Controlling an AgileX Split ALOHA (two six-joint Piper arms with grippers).
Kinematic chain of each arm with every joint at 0, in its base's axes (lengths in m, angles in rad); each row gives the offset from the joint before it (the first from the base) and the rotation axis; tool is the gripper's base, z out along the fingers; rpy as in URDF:
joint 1: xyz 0 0 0.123 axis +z
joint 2: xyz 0 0 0 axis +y
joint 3: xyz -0.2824 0 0.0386 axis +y
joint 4: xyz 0.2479 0 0.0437 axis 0.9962 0 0.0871
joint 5: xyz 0 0 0 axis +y
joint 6: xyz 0.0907 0 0.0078 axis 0.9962 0 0.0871
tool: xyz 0 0 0 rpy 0 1.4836 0
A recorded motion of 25 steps. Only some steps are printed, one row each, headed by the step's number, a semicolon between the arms.
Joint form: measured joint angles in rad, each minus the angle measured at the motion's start. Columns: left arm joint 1, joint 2, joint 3, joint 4, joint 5, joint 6; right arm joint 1, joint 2, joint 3, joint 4, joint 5, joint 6.
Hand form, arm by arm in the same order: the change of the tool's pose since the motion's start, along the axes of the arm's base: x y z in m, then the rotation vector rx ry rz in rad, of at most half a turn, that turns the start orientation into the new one. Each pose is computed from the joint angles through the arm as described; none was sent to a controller.
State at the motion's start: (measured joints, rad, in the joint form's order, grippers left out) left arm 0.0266 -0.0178 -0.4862 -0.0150 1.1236 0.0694; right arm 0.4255 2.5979 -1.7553 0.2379 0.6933 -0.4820
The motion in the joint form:
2: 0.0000 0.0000 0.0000 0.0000 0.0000 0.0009; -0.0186 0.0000 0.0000 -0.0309 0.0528 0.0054
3: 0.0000 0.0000 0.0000 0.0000 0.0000 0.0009; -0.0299 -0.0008 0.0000 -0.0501 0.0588 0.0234
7: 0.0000 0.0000 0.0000 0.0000 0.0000 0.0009; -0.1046 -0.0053 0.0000 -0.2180 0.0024 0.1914
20: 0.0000 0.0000 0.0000 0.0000 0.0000 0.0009; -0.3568 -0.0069 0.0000 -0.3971 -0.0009 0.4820
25: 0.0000 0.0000 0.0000 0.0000 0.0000 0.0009; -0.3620 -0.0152 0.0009 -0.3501 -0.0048 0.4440
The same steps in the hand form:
2: 0.0000 0.0000 0.0000 0.0008 0.0000 -0.0005; -0.0004 -0.0108 -0.0007 -0.0339 0.0422 0.0058
3: 0.0000 0.0000 0.0000 0.0008 0.0000 -0.0005; 0.0016 -0.0169 -0.0005 -0.0473 0.0448 -0.0096
7: 0.0000 0.0000 0.0000 0.0008 0.0000 -0.0005; 0.0227 -0.0575 0.0013 -0.1299 -0.0371 -0.1445
20: 0.0000 0.0000 0.0000 0.0008 0.0000 -0.0005; 0.0476 -0.1839 0.0026 -0.2226 -0.0516 -0.5629
25: 0.0000 0.0000 0.0000 0.0008 0.0000 -0.0005; 0.0485 -0.1835 0.0061 -0.1916 -0.0491 -0.5632

